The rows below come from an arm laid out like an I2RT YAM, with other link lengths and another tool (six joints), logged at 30 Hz.
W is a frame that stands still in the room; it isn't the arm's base.
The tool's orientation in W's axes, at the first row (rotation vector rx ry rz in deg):
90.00 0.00 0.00
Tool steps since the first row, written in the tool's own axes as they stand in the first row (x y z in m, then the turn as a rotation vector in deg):
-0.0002 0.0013 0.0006 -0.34 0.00 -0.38
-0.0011 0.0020 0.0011 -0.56 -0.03 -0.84
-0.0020 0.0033 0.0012 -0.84 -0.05 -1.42
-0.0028 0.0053 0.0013 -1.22 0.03 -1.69
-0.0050 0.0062 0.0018 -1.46 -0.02 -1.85
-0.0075 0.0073 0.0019 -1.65 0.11 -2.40
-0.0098 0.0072 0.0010 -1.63 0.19 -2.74
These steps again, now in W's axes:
-0.0002 -0.0006 0.0013 -0.34 0.38 0.00
-0.0011 -0.0011 0.0020 -0.56 0.84 -0.03
-0.0020 -0.0012 0.0033 -0.84 1.42 -0.05
-0.0028 -0.0013 0.0053 -1.22 1.69 0.03
-0.0050 -0.0018 0.0062 -1.46 1.85 -0.02
-0.0075 -0.0019 0.0073 -1.65 2.40 0.11
-0.0098 -0.0010 0.0072 -1.63 2.74 0.19

